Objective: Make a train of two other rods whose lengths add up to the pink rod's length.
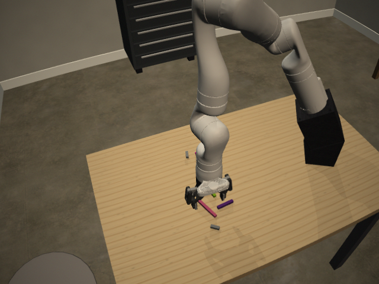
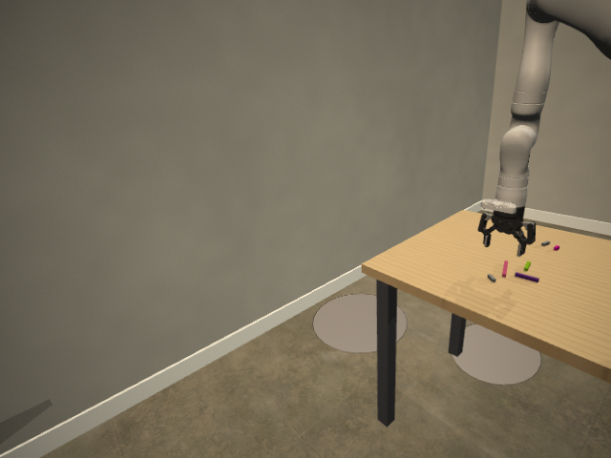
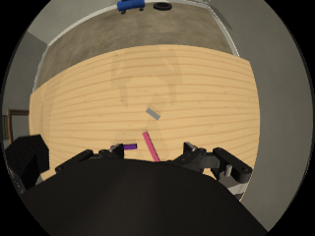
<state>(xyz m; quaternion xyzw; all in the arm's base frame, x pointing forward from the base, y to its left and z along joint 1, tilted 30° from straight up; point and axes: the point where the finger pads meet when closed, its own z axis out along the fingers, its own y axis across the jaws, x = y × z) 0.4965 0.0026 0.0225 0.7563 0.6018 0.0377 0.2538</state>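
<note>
My hand is 14 cm past the magenta rod, 24 cm to the left of it and 7 cm above it. The rest, counted from my hand: lime rod: 7 cm behind, 7 cm to the right, 7 cm below; then purple rod: 7 cm behind, 7 cm below; then pink rod: 1 cm behind, 2 cm to the right, 7 cm below.
</note>
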